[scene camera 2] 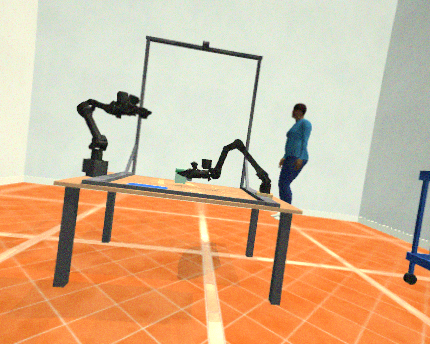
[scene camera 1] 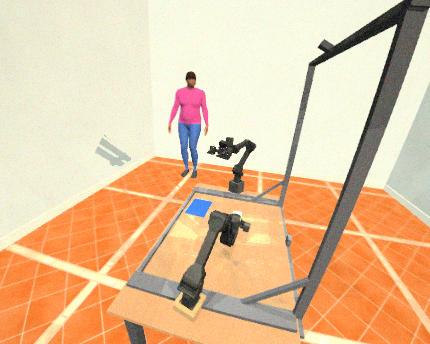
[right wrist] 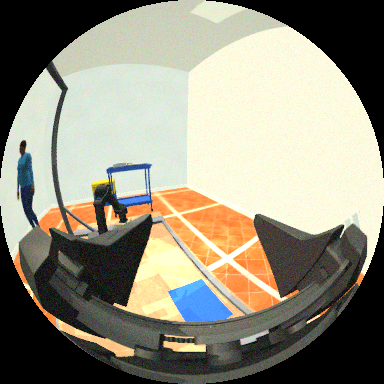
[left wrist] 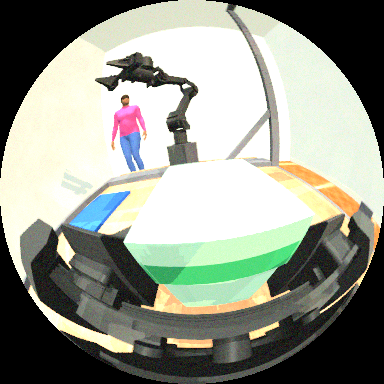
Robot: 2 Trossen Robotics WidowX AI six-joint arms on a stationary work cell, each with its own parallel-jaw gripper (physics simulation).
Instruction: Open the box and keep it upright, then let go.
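Pixels of known places: left gripper, fingertip midpoint: (scene camera 2: 177, 173); right gripper, fingertip midpoint: (scene camera 2: 146, 110) (scene camera 1: 211, 154) (right wrist: 205, 219) (left wrist: 99, 71); left arm's base, origin of the base link: (scene camera 2: 264, 192) (scene camera 1: 189, 299) (right wrist: 122, 220); right arm's base, origin of the base link: (scene camera 2: 96, 159) (scene camera 1: 237, 181) (left wrist: 181, 143).
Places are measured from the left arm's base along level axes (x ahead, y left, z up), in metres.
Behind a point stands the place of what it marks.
The box (scene camera 1: 237, 215) (scene camera 2: 180, 176) (left wrist: 217, 270) stands upright on the table, with pale green sides, a bright green band and a white top. In the left wrist view the top looks like one flat closed surface; no gap at the lid shows. My left gripper (scene camera 2: 185, 174) {x 0.579, y 0.033, z 0.043 m} (left wrist: 209, 208) {x 0.579, y 0.033, z 0.043 m} is shut on the box, one finger at each side of it. In scene camera 1 its fingers are hidden behind the arm. My right gripper (scene camera 1: 211, 150) {x 0.706, y 0.316, z 0.382 m} (scene camera 2: 148, 113) {x 0.706, y 0.316, z 0.382 m} (left wrist: 99, 71) {x 0.706, y 0.316, z 0.382 m} (right wrist: 205, 219) {x 0.706, y 0.316, z 0.382 m} is open and empty, high above the table's far end in scene camera 1.
A flat blue square (scene camera 1: 198, 207) {x 0.623, y 0.355, z -0.028 m} (scene camera 2: 147, 186) {x 0.637, y 0.336, z -0.031 m} (left wrist: 100, 212) {x 0.627, y 0.312, z -0.028 m} (right wrist: 200, 302) {x 0.629, y 0.365, z -0.028 m} lies on the table near its edge, apart from the box. A dark metal frame (scene camera 1: 298, 125) {x 0.994, y -0.184, z 0.620 m} (scene camera 2: 143, 100) {x 0.991, y -0.184, z 0.537 m} rises at the table's side. Two people and a blue cart (right wrist: 130, 166) are beyond the table.
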